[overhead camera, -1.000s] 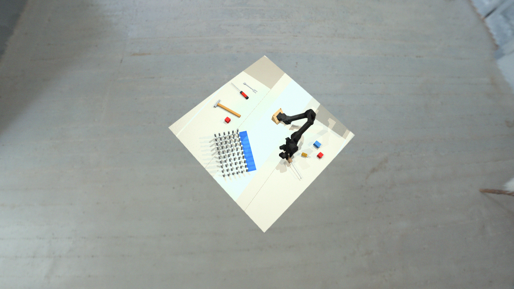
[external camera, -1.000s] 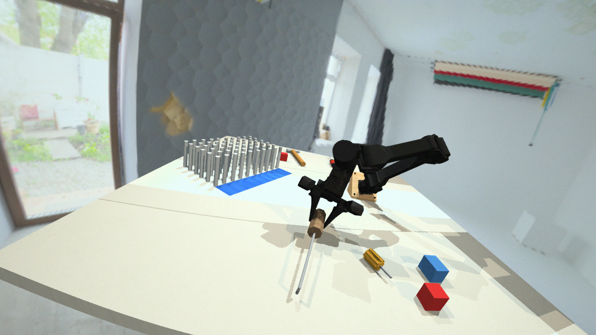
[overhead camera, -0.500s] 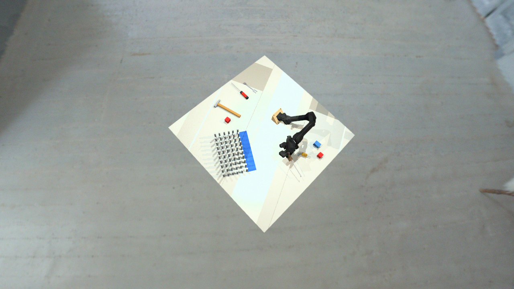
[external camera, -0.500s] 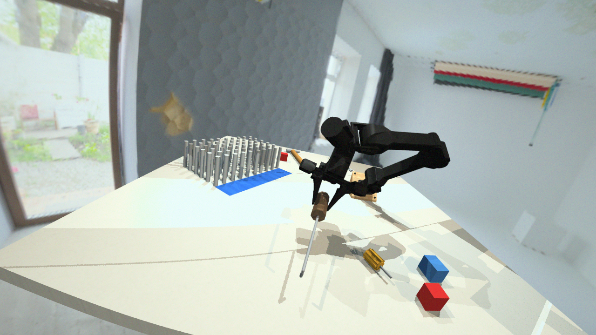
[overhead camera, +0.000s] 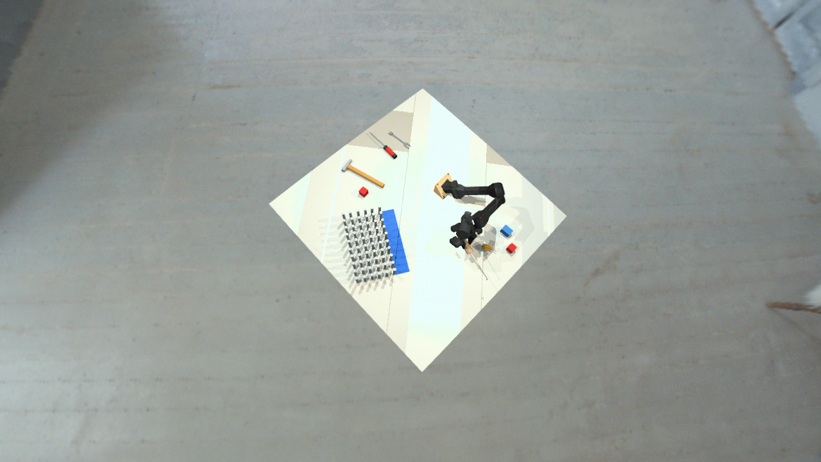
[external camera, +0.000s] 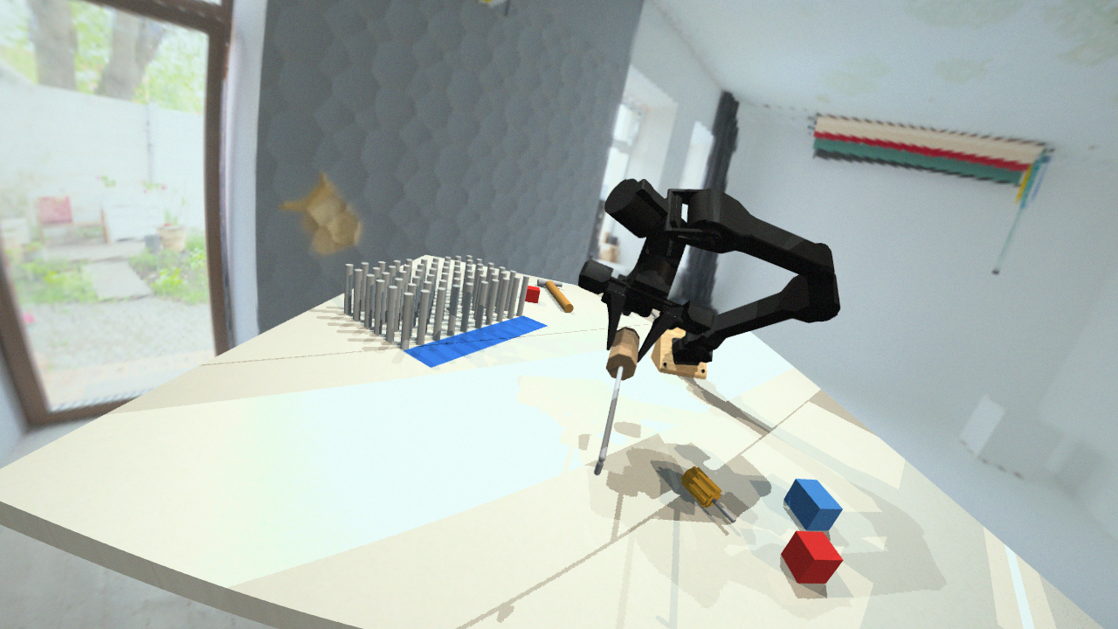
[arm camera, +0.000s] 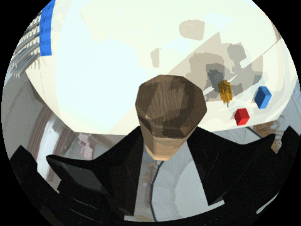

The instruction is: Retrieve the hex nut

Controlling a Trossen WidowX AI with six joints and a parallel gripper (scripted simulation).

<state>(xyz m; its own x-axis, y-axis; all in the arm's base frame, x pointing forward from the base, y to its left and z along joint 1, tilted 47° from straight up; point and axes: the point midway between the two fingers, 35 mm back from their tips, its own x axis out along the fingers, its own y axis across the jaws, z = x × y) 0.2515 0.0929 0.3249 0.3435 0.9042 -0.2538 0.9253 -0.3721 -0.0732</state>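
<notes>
The hook tool is 3 cm ahead of my gripper tip, 10 cm to the left of it and 1 cm below it. Also, from my gripper tip: blue taped strip 18 cm ahead, 34 cm to the right, 15 cm below; yellow-handled screwdriver 13 cm behind, 10 cm to the left, 13 cm below; blue cube 29 cm behind, 13 cm to the left, 13 cm below.
</notes>
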